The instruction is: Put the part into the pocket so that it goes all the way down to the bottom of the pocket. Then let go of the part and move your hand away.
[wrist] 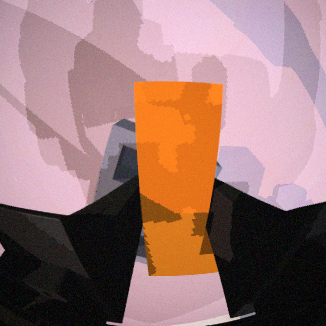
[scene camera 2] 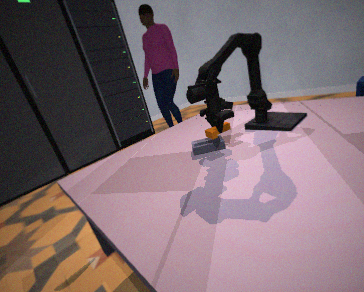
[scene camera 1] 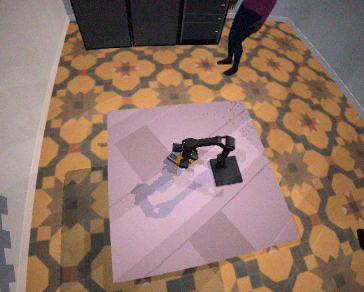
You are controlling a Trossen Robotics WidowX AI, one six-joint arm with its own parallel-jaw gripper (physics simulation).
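Frame: origin at the arm's base, x left, y back, z up, level; metres.
Where they show: gripper, fingertip midpoint: (wrist: 171, 180) (scene camera 2: 218, 132) (scene camera 1: 184, 160); arm's base, origin of the base link: (scene camera 2: 261, 120) (scene camera 1: 220, 164).
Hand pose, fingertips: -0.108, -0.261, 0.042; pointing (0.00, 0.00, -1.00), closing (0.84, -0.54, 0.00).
Each offset is from my fingertips to the centre of the thing, as dx, dy, dz. Level surfaces: height alone.
The orange part {+0.011, -0.010, +0.013} (scene camera 1: 180, 160) (scene camera 2: 212, 133) (wrist: 177, 145) is held between the black fingers of my gripper (scene camera 1: 184, 162) (scene camera 2: 219, 128) (wrist: 171, 180), which is shut on it. An end of the part sticks out on each side of the fingers. The grey block with the pocket {-0.051, -0.031, -0.047} (scene camera 1: 170, 159) (scene camera 2: 202, 148) (wrist: 106, 162) lies on the table. In the wrist view the part covers most of the block; a dark piece of the pocket opening shows left of the part. In the second scene view the part appears above the block's right side, outside the pocket. The pocket's bottom is hidden.
The arm's black base plate (scene camera 1: 227, 175) (scene camera 2: 280, 121) stands on the pink table top {dz -0.065} (scene camera 1: 145, 250) (scene camera 2: 260, 240), to the right of the block in both scene views. Dark cabinets (scene camera 1: 155, 22) (scene camera 2: 45, 85) and a standing person (scene camera 1: 241, 30) (scene camera 2: 162, 55) are beyond the table.
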